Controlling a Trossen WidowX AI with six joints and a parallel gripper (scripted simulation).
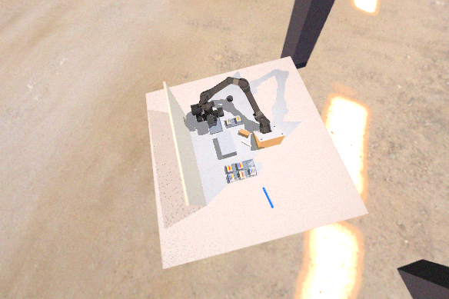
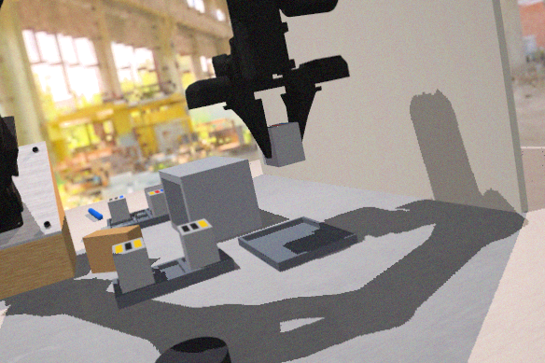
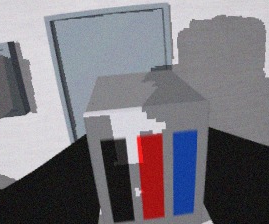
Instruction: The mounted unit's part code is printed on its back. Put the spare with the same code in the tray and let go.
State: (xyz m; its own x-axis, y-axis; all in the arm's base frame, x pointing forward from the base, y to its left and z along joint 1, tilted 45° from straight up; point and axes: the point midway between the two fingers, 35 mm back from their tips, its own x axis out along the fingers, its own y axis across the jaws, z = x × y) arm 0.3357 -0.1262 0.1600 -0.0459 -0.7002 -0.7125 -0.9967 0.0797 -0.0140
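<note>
The tray lies 1 cm behind my gripper tip and 10 cm below it. From my gripper tip the other things lie so: grey spare block (2 cm above); brown block (20 cm behind, 14 cm to the left, 8 cm below); mounted unit (5 cm behind, 20 cm to the left, 6 cm below).
</note>
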